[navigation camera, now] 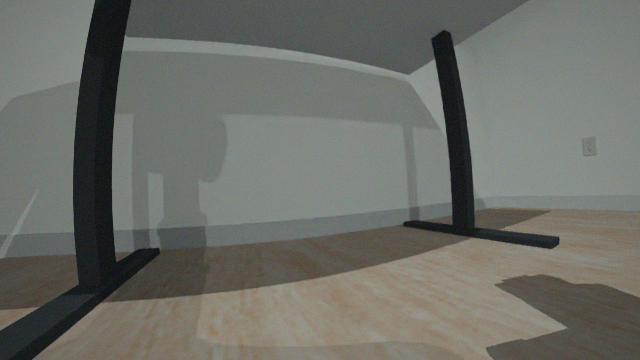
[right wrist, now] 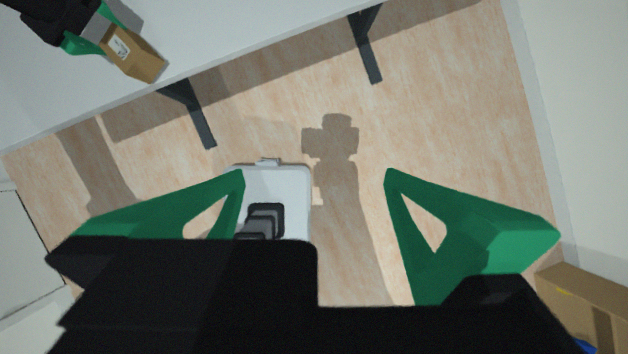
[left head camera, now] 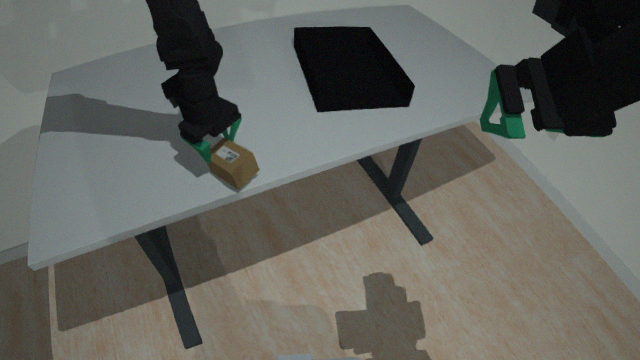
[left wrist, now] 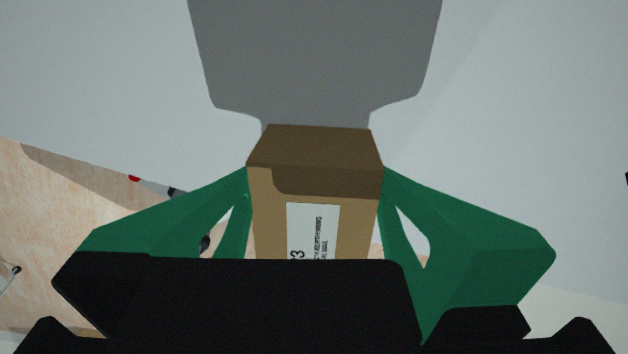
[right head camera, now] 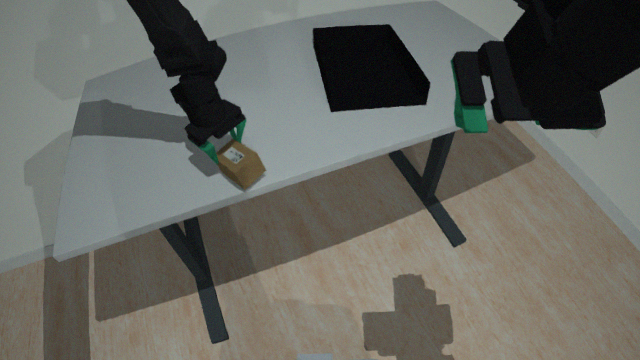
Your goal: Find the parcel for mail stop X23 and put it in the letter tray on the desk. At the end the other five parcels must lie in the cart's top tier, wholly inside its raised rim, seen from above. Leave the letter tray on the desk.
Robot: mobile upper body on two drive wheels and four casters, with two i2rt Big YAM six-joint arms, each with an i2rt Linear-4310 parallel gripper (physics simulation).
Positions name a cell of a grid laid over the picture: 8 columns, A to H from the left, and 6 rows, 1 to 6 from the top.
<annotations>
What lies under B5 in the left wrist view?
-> The left gripper.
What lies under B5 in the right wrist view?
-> The right gripper.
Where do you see a grey desk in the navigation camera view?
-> At F1
</annotations>
